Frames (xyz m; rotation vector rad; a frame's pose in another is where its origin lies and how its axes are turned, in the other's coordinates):
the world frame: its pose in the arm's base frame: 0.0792 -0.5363 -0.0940 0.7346 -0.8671 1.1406
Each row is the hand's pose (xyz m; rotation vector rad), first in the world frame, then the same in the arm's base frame.
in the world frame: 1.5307 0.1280 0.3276 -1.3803 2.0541 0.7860
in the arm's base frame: 0.1606 -0.0894 1.4094 -1.8572 0.1601 0.9456
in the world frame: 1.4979 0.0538 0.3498 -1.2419 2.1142 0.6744
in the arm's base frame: 0.2218 -0.1426 1.3871 -1.7388 0.2725 0.9671
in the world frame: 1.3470 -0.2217 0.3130 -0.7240 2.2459 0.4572
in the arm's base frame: 0.4679 -0.2517 1.2211 -1.3733 0.6103 1.1283
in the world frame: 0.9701 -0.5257 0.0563 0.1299 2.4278 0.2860
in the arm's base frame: 0.7459 -0.2831 0.7498 -0.8913 1.2053 1.3776
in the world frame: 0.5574 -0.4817 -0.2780 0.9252 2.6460 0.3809
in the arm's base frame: 0.6981 -0.1734 0.2305 -0.6617 1.8682 1.6014
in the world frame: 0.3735 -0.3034 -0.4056 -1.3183 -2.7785 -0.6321
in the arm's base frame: 0.5196 -0.1011 0.0188 -0.7068 2.2497 1.7512
